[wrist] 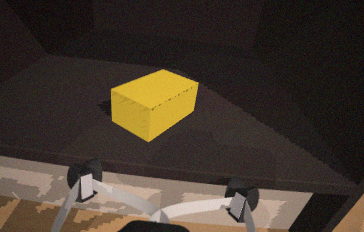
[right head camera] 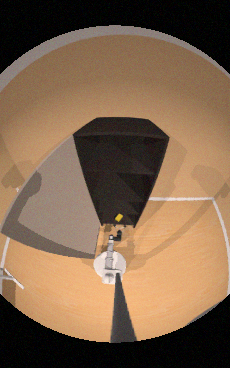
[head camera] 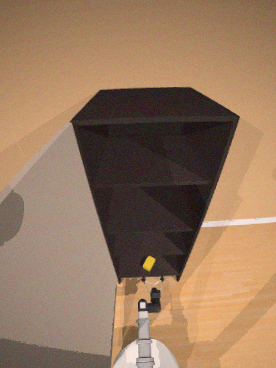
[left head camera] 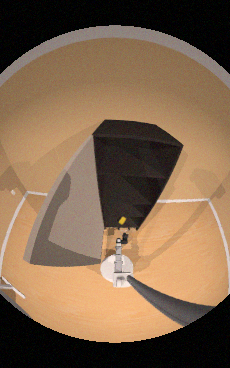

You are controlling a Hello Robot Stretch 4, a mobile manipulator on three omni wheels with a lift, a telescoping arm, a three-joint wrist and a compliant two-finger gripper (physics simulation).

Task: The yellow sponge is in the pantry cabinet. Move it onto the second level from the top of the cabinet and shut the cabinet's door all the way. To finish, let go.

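Places are measured from the robot's base along level axes (x back, y down, z right), in millimetres.
Where they show: gripper, fingertip midpoint: (wrist: 164, 182) (right head camera: 119, 224) (head camera: 152, 277) (left head camera: 123, 227).
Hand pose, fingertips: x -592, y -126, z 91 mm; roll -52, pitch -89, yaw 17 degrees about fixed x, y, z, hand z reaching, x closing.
Things, the pixels of their top centre, and the offset from my fingertips. "spot": a spot on its surface instead.
- yellow sponge, middle of its top: (wrist: 157, 85) (head camera: 149, 262) (right head camera: 118, 216) (left head camera: 122, 219) dx -103, dy -60, dz -23 mm
- dark pantry cabinet, surface spot: (head camera: 155, 105) spot: dx -145, dy -1247, dz -15 mm
The yellow sponge (head camera: 149, 263) (left head camera: 122, 220) (right head camera: 119, 217) (wrist: 152, 105) lies flat and turned at an angle on the bottom level of the dark pantry cabinet (head camera: 155, 105) (left head camera: 132, 129) (right head camera: 120, 126). The cabinet's grey door (head camera: 60, 225) (left head camera: 75, 215) (right head camera: 55, 200) stands wide open on the left. The shelf board of the second level from the top (head camera: 145, 231) shows as a thin edge in the head camera view. My gripper (head camera: 153, 279) (wrist: 164, 182) is open and empty. Its fingertips are at the cabinet's front edge, in front of the sponge and apart from it.
The cabinet's side walls rise left and right of the bottom level, and a shelf board hangs above the sponge. The open door reaches forward along the left of my arm (head camera: 144, 330). A white line (head camera: 240, 222) runs on the floor to the right.
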